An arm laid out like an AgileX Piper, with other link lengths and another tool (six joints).
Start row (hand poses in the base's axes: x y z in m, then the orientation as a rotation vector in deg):
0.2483, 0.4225, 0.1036, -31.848, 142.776, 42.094
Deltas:
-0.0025, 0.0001, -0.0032, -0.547, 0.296, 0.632
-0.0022, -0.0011, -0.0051, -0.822, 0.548, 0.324
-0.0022, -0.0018, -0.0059, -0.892, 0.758, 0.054
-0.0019, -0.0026, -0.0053, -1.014, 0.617, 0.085
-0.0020, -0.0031, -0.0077, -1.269, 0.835, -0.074
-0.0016, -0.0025, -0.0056, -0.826, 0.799, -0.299
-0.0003, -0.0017, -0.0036, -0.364, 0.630, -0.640
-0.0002, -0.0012, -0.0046, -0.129, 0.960, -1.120
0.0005, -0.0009, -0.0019, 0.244, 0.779, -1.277
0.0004, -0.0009, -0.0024, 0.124, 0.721, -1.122
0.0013, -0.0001, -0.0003, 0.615, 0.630, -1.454
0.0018, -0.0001, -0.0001, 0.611, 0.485, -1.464
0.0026, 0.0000, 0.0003, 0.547, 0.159, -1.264
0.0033, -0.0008, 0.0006, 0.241, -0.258, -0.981
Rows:
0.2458, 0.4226, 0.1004, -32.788, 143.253, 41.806
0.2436, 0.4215, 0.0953, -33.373, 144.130, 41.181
0.2414, 0.4197, 0.0894, -33.586, 145.263, 40.461
0.2395, 0.4171, 0.0841, -33.909, 146.319, 39.527
0.2375, 0.4140, 0.0764, -34.062, 147.715, 38.310
0.2359, 0.4115, 0.0708, -33.777, 148.888, 37.543
0.2356, 0.4098, 0.0672, -32.918, 149.725, 37.167
0.2354, 0.4086, 0.0626, -31.273, 150.808, 37.084
0.2359, 0.4077, 0.0607, -29.327, 151.549, 37.347
0.2363, 0.4068, 0.0583, -27.626, 152.258, 37.473
0.2376, 0.4067, 0.0580, -25.347, 152.663, 38.095
0.2394, 0.4066, 0.0579, -23.080, 152.905, 38.645
0.2420, 0.4066, 0.0582, -21.177, 152.838, 39.042
0.2453, 0.4058, 0.0588, -19.846, 152.494, 38.969

